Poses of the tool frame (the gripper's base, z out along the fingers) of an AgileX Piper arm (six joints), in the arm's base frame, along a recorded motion.
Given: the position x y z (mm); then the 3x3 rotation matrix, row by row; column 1 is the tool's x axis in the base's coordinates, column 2 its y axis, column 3 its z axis. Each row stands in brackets.
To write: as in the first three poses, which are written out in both.
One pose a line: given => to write
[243 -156 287], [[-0.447 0.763 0.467], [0.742 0.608 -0.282], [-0.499 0.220 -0.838]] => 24.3 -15.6 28.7 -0.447 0.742 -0.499 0.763 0.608 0.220
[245 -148 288], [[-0.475 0.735 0.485], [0.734 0.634 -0.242], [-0.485 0.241 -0.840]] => 24.5 -14.8 28.8 -0.475 0.734 -0.485 0.735 0.634 0.241
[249 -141 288], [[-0.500 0.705 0.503], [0.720 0.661 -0.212], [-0.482 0.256 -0.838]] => 24.9 -14.1 28.8 -0.500 0.720 -0.482 0.705 0.661 0.256
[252 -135 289], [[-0.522 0.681 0.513], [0.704 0.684 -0.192], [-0.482 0.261 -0.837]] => 25.2 -13.5 28.9 -0.522 0.704 -0.482 0.681 0.684 0.261
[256 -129 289], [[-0.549 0.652 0.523], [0.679 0.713 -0.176], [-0.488 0.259 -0.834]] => 25.6 -12.9 28.9 -0.549 0.679 -0.488 0.652 0.713 0.259
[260 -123 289], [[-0.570 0.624 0.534], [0.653 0.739 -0.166], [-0.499 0.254 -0.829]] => 26.0 -12.3 28.9 -0.570 0.653 -0.499 0.624 0.739 0.254
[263 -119 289], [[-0.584 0.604 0.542], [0.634 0.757 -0.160], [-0.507 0.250 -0.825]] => 26.3 -11.9 28.9 -0.584 0.634 -0.507 0.604 0.757 0.250
